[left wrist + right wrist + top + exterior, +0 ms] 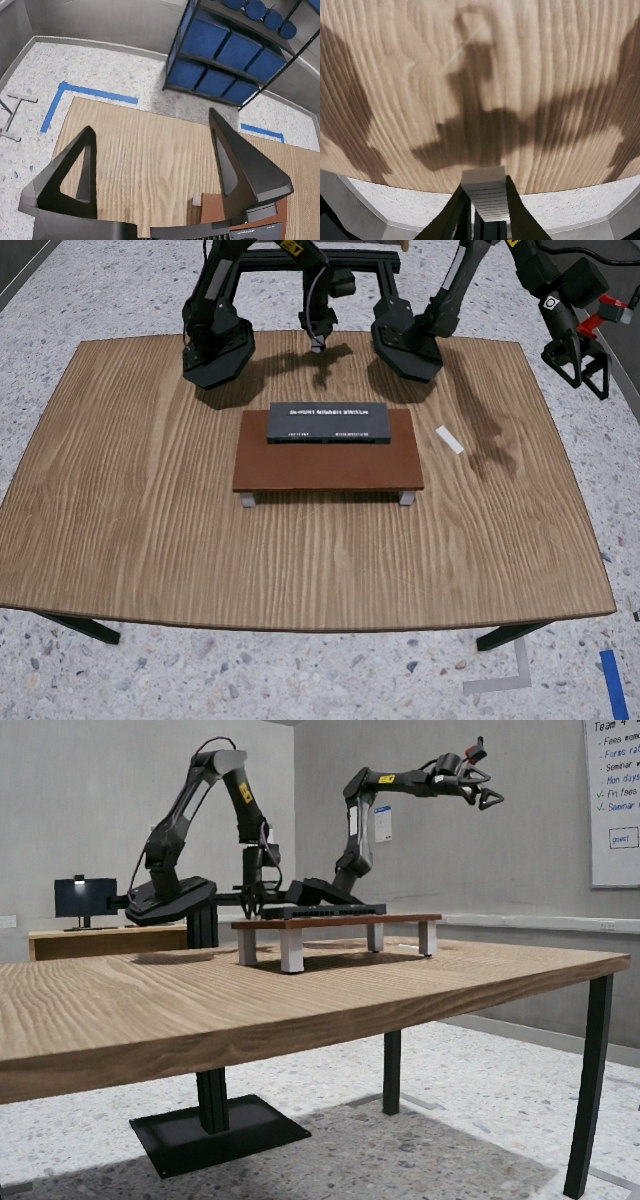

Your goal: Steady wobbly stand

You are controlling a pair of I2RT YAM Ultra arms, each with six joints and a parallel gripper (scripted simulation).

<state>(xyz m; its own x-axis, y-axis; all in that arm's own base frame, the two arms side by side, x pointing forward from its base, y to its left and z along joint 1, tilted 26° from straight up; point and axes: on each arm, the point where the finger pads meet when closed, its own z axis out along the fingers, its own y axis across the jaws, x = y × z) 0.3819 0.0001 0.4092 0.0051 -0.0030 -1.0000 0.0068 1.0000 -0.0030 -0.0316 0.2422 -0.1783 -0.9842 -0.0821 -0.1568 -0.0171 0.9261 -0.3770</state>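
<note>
Right now my right hand is 330 mm short of the network switch, 10 mm to the right of it and 10 mm below it. The rest, counted from my right hand: brown stand 390 mm ahead, 10 mm to the left, 50 mm below.
</note>
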